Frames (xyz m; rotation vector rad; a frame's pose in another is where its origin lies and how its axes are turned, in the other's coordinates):
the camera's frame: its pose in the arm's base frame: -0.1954 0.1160 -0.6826 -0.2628 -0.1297 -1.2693
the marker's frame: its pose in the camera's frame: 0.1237 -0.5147 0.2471 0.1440 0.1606 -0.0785
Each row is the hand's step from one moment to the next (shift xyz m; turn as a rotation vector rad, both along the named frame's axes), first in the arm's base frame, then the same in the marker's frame.
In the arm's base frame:
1: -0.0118 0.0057 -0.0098 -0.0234 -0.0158 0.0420
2: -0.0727 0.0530 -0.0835 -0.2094 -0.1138 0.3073
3: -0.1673 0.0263 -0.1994 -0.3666 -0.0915 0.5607
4: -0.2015 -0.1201 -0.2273 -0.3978 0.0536 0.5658
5: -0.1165 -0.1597 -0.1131 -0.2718 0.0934 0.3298
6: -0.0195 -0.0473 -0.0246 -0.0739 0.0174 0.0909
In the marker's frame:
1: -0.0090 -0.0105 -0.0087 0.0139 -0.0250 0.0418
2: -0.0746 -0.0617 -0.0755 0.0913 -0.2197 0.3076
3: -0.0794 -0.1634 -0.1882 0.0570 -0.3600 0.5695
4: 0.0530 -0.2302 -0.2256 -0.0904 -0.3580 0.5873
5: 0.1200 -0.1526 -0.1192 -0.1219 -0.2338 0.3491
6: 0.0396 -0.0303 -0.0272 -0.0253 -0.0653 0.0955

